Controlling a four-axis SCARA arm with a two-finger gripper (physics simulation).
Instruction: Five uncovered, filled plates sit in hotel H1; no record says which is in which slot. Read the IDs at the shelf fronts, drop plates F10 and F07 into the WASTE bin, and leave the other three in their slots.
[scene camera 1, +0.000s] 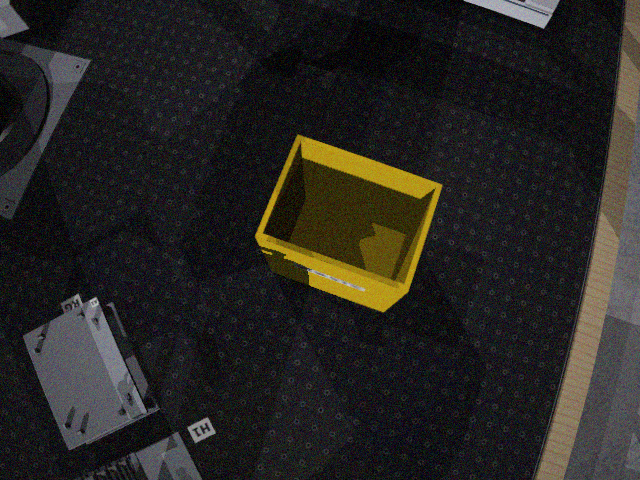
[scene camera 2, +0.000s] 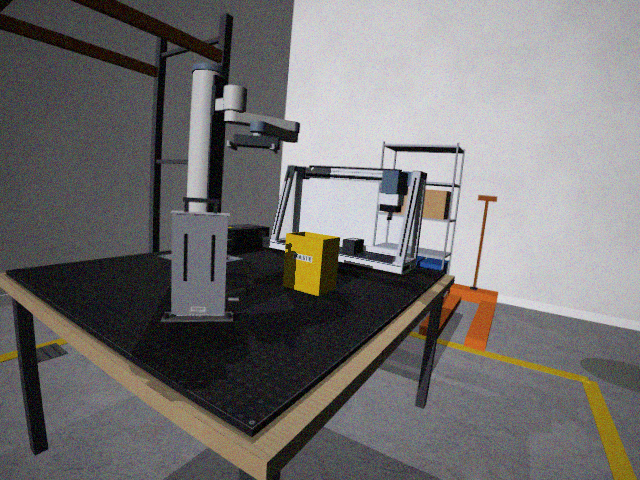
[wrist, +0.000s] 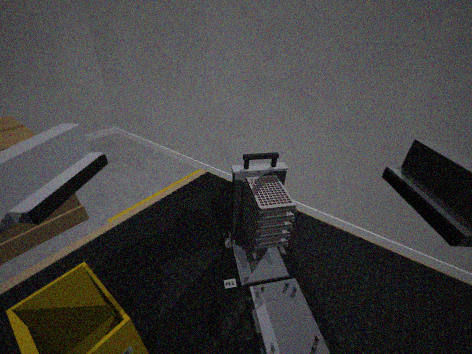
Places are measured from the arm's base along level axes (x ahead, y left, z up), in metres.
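Where they show: gripper, fingertip midpoint: (scene camera 2: 250, 144) (wrist: 244, 150).
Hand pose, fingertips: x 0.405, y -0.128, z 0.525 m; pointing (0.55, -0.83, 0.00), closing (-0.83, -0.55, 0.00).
Observation:
After its pixels a point has its place.
Hotel H1 (scene camera 2: 199, 263) {y -0.492, x 0.591, z 0.163 m} (wrist: 240, 171) {y -0.432, x 0.607, z 0.296 m} stands with its grey back panel to scene camera 2. In the wrist view its shelves hold a stack of plates, and the top plate (wrist: 272, 192) {y -0.426, x 0.511, z 0.278 m} shows a grid of reddish wells. The shelf-front IDs are too small to read. A label H1 (scene camera 1: 201, 429) {y -0.317, x 0.547, z 0.013 m} (wrist: 229, 283) {y -0.317, x 0.549, z 0.013 m} lies beside its base. The yellow WASTE bin (scene camera 1: 346, 292) {y -0.085, x 0.669, z 0.072 m} (scene camera 2: 329, 263) {y -0.031, x 0.726, z 0.123 m} (wrist: 127, 336) {y -0.069, x 0.565, z 0.178 m} stands upright; no plate shows in the visible part of its inside. My gripper (scene camera 2: 253, 146) {y -0.128, x 0.405, z 0.525 m} (wrist: 244, 150) {y -0.128, x 0.405, z 0.525 m} is open and empty, high above the table, its fingers wide apart.
A grey stand (scene camera 1: 72, 377) {y -0.310, x 0.374, z 0.073 m} (wrist: 292, 310) {y -0.321, x 0.376, z 0.073 m} is beside the hotel's base, with a label RG (scene camera 1: 72, 303) {y -0.225, x 0.305, z 0.013 m}. The arm's column (scene camera 2: 200, 139) {y -0.064, x 0.040, z 0.562 m} rises behind the hotel in scene camera 2. A gantry machine (scene camera 2: 412, 222) {y 0.518, x 0.854, z 0.265 m} and a dark box (scene camera 2: 248, 238) {y 0.364, x -0.034, z 0.072 m} stand further back.

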